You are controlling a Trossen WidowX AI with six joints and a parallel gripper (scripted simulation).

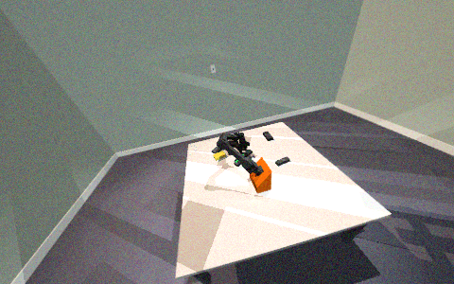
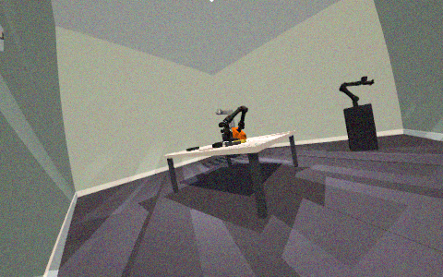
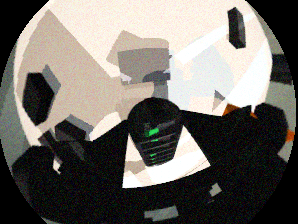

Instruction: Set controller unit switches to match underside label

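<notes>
My gripper tip is 4 cm short of the grey box, 6 cm to the left of it and 4 cm above it. From my gripper tip the other things lie so: yellow block: 13 cm ahead, 25 cm to the left, 4 cm below.
</notes>
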